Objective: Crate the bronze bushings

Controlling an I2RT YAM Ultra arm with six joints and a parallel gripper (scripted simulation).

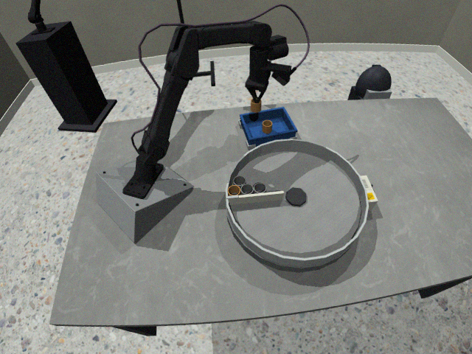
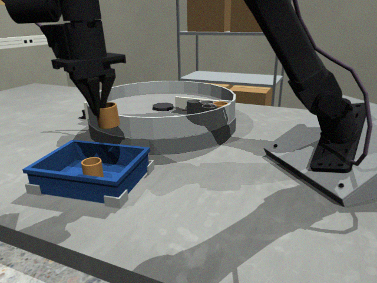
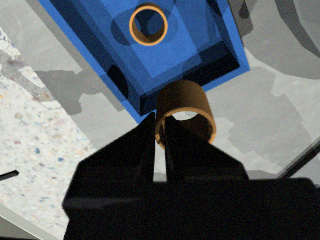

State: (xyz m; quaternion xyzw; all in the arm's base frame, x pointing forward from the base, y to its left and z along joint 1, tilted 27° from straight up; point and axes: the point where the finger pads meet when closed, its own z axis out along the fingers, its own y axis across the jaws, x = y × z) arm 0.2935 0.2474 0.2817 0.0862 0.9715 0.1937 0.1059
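Right now the blue crate is 13 cm below my hand and 4 cm ahead of it. Also, from my hand: turntable: 33 cm to the right, 16 cm ahead, 10 cm below.
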